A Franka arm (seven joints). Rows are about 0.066 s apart.
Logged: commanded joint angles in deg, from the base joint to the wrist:
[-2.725, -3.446, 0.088, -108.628, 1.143, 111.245, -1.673]
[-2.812, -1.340, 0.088, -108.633, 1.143, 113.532, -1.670]
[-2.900, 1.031, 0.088, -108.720, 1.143, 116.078, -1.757]
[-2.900, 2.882, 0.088, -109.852, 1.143, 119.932, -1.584]
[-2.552, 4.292, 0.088, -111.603, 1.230, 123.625, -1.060]
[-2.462, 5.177, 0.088, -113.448, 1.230, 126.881, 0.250]
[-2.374, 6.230, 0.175, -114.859, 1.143, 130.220, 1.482]
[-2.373, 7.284, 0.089, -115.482, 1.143, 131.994, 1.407]
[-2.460, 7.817, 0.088, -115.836, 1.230, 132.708, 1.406]
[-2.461, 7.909, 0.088, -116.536, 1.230, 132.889, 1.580]
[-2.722, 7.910, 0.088, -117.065, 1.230, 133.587, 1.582]
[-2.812, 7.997, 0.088, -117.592, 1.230, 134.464, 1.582]
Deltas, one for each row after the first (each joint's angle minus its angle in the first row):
[-0.087, 2.106, 0.000, -0.005, 0.000, 2.287, 0.003]
[-0.175, 4.477, 0.000, -0.092, 0.000, 4.833, -0.084]
[-0.175, 6.328, 0.000, -1.224, 0.000, 8.687, 0.089]
[0.173, 7.738, 0.000, -2.975, 0.087, 12.380, 0.613]
[0.263, 8.623, 0.000, -4.820, 0.087, 15.636, 1.923]
[0.351, 9.676, 0.087, -6.231, 0.000, 18.975, 3.155]
[0.352, 10.730, 0.001, -6.854, 0.000, 20.749, 3.080]
[0.265, 11.263, 0.000, -7.208, 0.087, 21.463, 3.079]
[0.264, 11.355, 0.000, -7.908, 0.087, 21.644, 3.253]
[0.003, 11.356, 0.000, -8.437, 0.087, 22.342, 3.255]
[-0.087, 11.443, 0.000, -8.964, 0.087, 23.219, 3.255]

